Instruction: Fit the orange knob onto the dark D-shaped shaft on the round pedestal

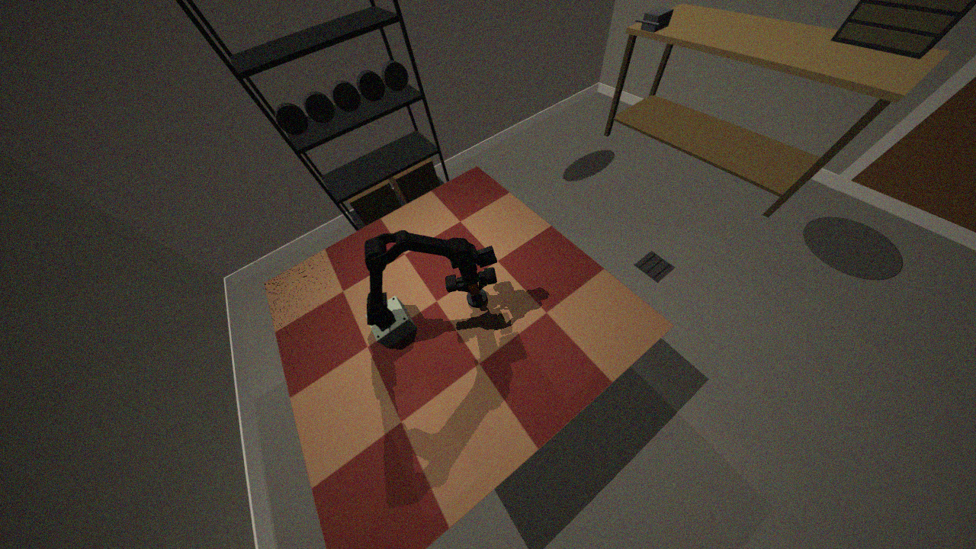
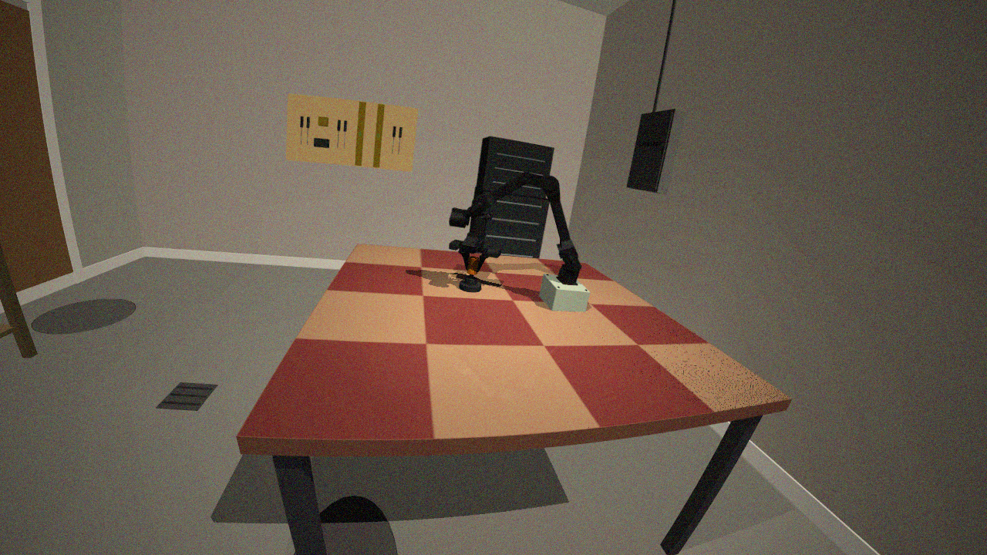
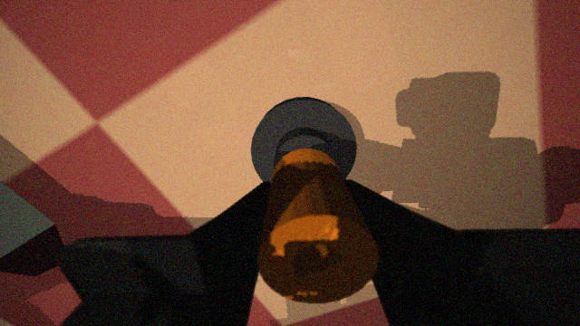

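Right now the round dark pedestal is 40 mm below my gripper tip. The rest, counted from my gripper tip: orange knob: 20 mm above.
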